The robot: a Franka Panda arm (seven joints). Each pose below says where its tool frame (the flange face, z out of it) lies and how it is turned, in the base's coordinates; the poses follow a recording.
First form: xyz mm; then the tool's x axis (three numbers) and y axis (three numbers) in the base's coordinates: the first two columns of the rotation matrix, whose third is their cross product.
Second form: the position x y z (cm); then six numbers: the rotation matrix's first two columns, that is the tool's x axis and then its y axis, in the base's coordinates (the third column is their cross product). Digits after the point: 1 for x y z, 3 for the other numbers.
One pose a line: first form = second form
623 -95 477 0.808 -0.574 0.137 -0.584 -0.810 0.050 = 62.3 -9.5 47.7 0.808 -0.574 0.137 -0.584 -0.810 0.050
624 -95 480 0.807 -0.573 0.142 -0.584 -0.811 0.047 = 62.4 -9.5 48.0 0.807 -0.573 0.142 -0.584 -0.811 0.047
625 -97 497 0.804 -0.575 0.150 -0.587 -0.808 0.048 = 62.5 -9.7 49.7 0.804 -0.575 0.150 -0.587 -0.808 0.048
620 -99 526 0.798 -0.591 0.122 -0.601 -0.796 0.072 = 62.0 -9.9 52.6 0.798 -0.591 0.122 -0.601 -0.796 0.072
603 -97 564 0.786 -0.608 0.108 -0.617 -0.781 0.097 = 60.3 -9.7 56.4 0.786 -0.608 0.108 -0.617 -0.781 0.097
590 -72 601 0.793 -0.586 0.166 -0.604 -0.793 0.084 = 59.0 -7.2 60.1 0.793 -0.586 0.166 -0.604 -0.793 0.084
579 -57 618 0.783 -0.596 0.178 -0.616 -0.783 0.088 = 57.9 -5.7 61.8 0.783 -0.596 0.178 -0.616 -0.783 0.088
